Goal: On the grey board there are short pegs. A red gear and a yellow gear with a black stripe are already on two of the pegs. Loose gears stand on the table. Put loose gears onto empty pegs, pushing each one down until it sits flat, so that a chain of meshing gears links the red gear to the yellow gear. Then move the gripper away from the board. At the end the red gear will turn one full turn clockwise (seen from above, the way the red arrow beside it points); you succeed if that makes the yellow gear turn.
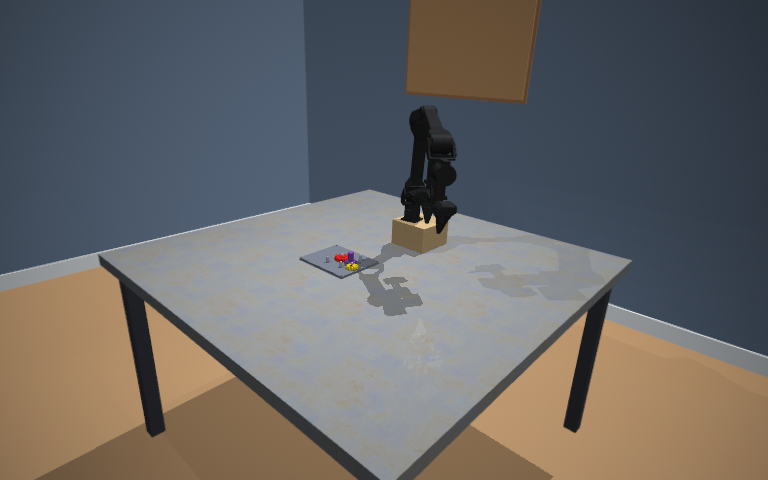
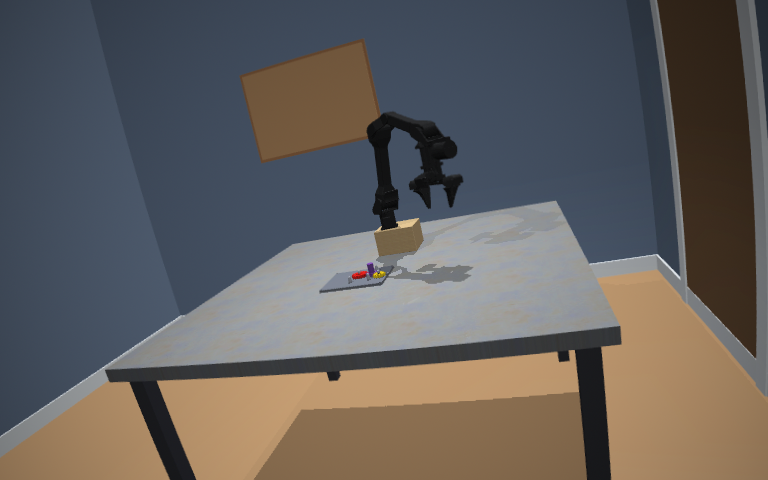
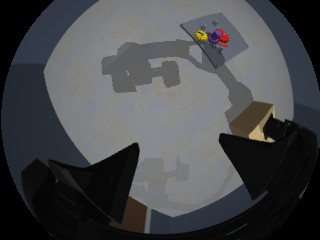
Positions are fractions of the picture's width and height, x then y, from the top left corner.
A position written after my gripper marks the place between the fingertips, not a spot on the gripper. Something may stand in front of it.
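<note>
I see my gripper (image 1: 0.56, 0.48), and image 3 shows the gripper (image 3: 0.56, 0.60) too. My gripper is open, and it holds nothing.
</note>
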